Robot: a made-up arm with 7 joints. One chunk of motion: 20 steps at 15 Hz.
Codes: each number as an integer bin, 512 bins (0 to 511) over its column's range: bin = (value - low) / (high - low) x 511, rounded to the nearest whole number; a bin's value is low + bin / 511 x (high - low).
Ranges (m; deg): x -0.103..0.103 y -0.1..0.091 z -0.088..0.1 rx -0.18..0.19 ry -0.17..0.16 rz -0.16..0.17
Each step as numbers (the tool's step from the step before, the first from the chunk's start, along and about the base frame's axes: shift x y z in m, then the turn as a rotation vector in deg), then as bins.
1 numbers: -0.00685 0.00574 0.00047 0.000 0.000 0.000
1 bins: 239 283 240 249 263 248
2 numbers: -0.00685 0.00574 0.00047 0.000 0.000 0.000
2 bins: 239 283 240 249 263 248
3 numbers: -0.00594 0.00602 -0.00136 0.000 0.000 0.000
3 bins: 241 284 235 249 263 248
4 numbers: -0.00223 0.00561 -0.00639 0.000 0.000 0.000
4 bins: 250 283 222 249 263 248
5 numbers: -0.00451 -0.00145 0.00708 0.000 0.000 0.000
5 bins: 244 264 258 249 263 248
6 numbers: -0.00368 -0.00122 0.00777 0.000 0.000 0.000
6 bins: 246 264 260 249 263 248
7 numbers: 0.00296 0.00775 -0.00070 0.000 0.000 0.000
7 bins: 263 288 237 249 263 248
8 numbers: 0.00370 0.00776 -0.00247 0.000 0.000 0.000
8 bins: 265 288 232 249 263 248
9 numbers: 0.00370 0.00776 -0.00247 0.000 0.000 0.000
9 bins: 265 288 232 249 263 248
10 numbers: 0.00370 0.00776 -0.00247 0.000 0.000 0.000
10 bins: 265 288 232 249 263 248
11 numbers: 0.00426 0.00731 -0.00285 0.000 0.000 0.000
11 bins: 266 287 231 249 263 248
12 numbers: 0.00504 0.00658 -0.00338 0.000 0.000 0.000
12 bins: 268 285 230 249 263 248
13 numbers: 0.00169 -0.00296 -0.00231 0.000 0.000 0.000
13 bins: 260 260 233 249 263 248
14 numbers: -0.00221 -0.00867 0.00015 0.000 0.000 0.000
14 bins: 250 244 240 249 263 248
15 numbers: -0.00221 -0.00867 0.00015 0.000 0.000 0.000
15 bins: 250 244 240 249 263 248
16 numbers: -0.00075 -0.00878 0.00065 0.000 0.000 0.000
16 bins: 254 244 241 249 263 248
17 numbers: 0.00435 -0.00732 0.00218 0.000 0.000 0.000
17 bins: 266 248 245 249 263 248
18 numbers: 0.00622 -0.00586 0.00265 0.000 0.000 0.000
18 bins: 271 252 246 249 263 248
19 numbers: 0.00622 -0.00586 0.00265 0.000 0.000 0.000
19 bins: 271 252 246 249 263 248
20 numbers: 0.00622 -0.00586 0.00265 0.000 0.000 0.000
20 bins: 271 252 246 249 263 248
